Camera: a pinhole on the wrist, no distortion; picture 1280 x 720 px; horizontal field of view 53.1 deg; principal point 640.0 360.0 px. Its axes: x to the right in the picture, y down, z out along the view. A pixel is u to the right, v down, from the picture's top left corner.
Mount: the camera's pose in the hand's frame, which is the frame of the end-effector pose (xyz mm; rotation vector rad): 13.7 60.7 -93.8 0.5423 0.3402 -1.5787
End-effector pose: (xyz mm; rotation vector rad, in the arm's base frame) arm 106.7 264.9 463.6 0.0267 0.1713 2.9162
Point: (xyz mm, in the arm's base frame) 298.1 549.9 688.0
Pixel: 925 188
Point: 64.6 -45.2 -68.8
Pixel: behind the camera
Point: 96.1 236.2 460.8
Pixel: 356 394
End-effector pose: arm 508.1 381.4 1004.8 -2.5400 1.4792 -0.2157
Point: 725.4 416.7 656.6
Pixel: 360 669
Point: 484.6 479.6 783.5
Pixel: 61 17
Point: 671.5 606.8 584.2
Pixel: 382 225
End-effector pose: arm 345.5 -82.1 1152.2 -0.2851 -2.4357 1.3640
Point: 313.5 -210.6 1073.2
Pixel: 227 307
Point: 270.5 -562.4 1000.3
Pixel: 320 243
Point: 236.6 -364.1 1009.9
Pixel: 162 421
